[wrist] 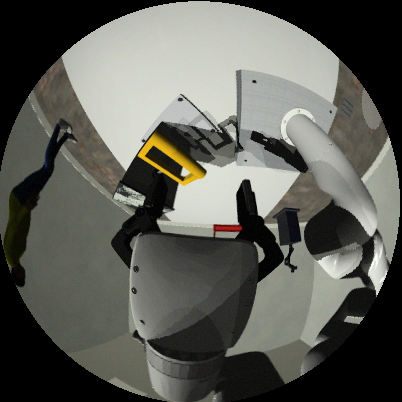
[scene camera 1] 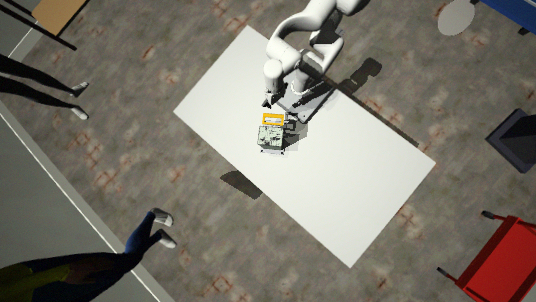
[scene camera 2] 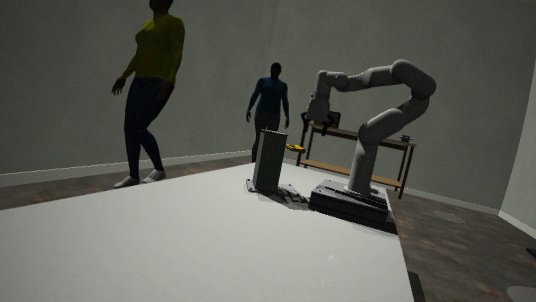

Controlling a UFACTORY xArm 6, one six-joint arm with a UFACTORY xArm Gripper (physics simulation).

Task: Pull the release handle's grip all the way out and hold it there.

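Note:
The release handle's yellow grip (scene camera 1: pixel 273 115) (scene camera 2: pixel 296 148) (wrist: pixel 180 155) is a rectangular loop on the side of a tall grey-green box (scene camera 1: pixel 270 136) (scene camera 2: pixel 270 162) (wrist: pixel 136 176) that faces the arm. It stands out a short way from that side; how far it is drawn out is hard to tell. My gripper (scene camera 1: pixel 267 104) (scene camera 2: pixel 315 125) (wrist: pixel 201 182) is open and empty. It hangs above the grip's height, a little out from the box on the grip's side. In the wrist view the grip shows beyond and left of the gap between the fingers. The fingers are apart from it.
The box stands on a bolted plate on the white table (scene camera 1: pixel 340 200) (scene camera 2: pixel 200 240). The arm's base plate (scene camera 1: pixel 312 111) (scene camera 2: pixel 345 206) (wrist: pixel 260 100) is close by. Two people (scene camera 2: pixel 160 50) (scene camera 2: pixel 271 95) stand beyond the table. A red cart (scene camera 1: pixel 500 250) stands off to one side.

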